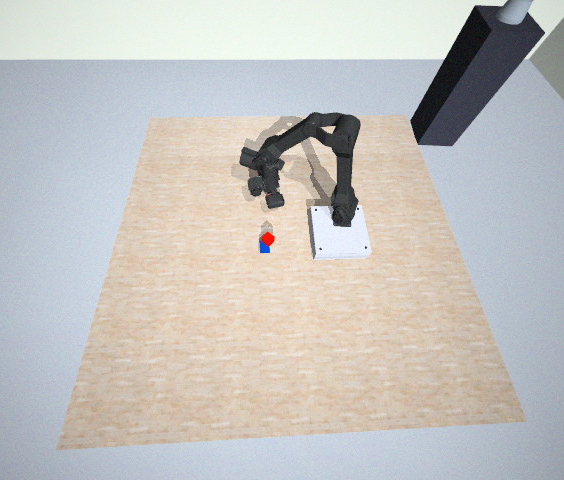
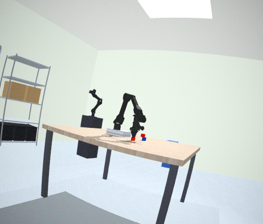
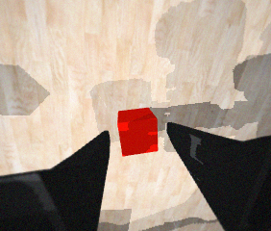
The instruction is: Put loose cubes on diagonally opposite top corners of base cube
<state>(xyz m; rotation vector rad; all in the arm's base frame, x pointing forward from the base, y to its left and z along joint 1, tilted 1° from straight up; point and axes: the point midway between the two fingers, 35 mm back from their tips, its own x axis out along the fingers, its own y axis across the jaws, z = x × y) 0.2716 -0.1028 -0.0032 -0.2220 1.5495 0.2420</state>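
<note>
My gripper tip is now 10 mm short of the blue cube, 210 mm to the right of it and 10 mm above it.
</note>
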